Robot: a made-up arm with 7 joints. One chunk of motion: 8 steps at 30 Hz.
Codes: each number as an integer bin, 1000 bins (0 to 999) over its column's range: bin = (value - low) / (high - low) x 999, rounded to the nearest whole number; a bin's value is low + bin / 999 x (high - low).
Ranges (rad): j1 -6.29..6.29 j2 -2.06..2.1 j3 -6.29..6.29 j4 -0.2..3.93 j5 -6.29..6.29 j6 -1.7..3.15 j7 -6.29..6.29
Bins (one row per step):
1: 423 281 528 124 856 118 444
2: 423 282 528 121 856 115 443
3: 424 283 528 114 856 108 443
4: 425 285 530 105 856 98 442
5: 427 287 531 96 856 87 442
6: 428 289 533 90 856 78 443
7: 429 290 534 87 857 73 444
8: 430 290 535 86 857 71 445
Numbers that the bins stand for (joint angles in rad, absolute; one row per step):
1: -0.9633 -0.8899 0.3589 0.3126 4.4893 -1.1271 -0.6989
2: -0.9633 -0.8857 0.3589 0.3002 4.4893 -1.1417 -0.7115
3: -0.9507 -0.8815 0.3589 0.2713 4.4893 -1.1757 -0.7115
4: -0.9381 -0.8732 0.3841 0.2341 4.4893 -1.2242 -0.7241
5: -0.9130 -0.8649 0.3967 0.1969 4.4893 -1.2776 -0.7241
6: -0.9004 -0.8566 0.4219 0.1721 4.4893 -1.3213 -0.7115
7: -0.8878 -0.8524 0.4344 0.1597 4.5019 -1.3456 -0.6989
8: -0.8752 -0.8524 0.4470 0.1555 4.5019 -1.3553 -0.6863

